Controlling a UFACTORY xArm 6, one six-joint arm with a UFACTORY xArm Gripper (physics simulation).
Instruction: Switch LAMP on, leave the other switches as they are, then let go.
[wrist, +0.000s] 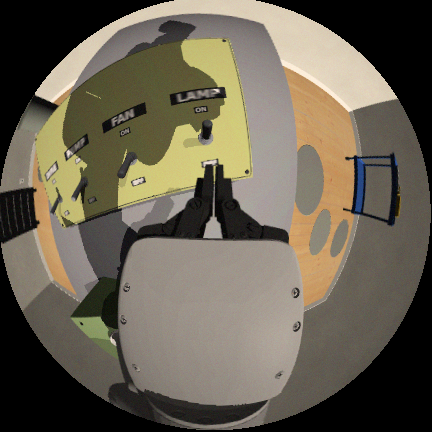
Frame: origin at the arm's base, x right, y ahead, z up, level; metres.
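Where they show: gripper, fingertip midpoint: (214, 175).
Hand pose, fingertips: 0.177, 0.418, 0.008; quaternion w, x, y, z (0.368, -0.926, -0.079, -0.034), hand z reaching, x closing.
Observation:
Each offset is from my fingertips to the top centre of the thing, as dx, dy, dz. "pt": to the spot under its first point. Level surfaces: height alone.
A yellow-green panel (237, 125) carries a row of toggle switches. The LAMP switch {pt -0.015, +0.056, -0.022} (206, 130) is at the panel's right, under its LAMP label {-0.037, +0.126, -0.036} (198, 95); its lever points up toward the ON mark {pt -0.029, +0.102, -0.047} (200, 109). The FAN switch {pt -0.117, +0.006, -0.034} (126, 166) leans down toward its OFF mark {pt -0.114, -0.014, -0.075} (138, 181). Two more switches, one {pt -0.231, -0.031, -0.041} (79, 189) left of FAN and one {pt -0.346, -0.065, -0.045} (56, 203) at the far left, also lean down; their labels are blurred. My gripper (214, 175) is shut and empty. Its tips are below the LAMP lever, apart from it, by the small lower mark {pt -0.001, +0.025, -0.075} (210, 163).
The panel lies on a grey table top {dz -0.146} (272, 125). A green box (95, 320) is at the lower left, partly hidden by the gripper body. A blue-framed chair (359, 185) stands at the right and a black slatted object (17, 215) at the left. Shadows cross the panel.

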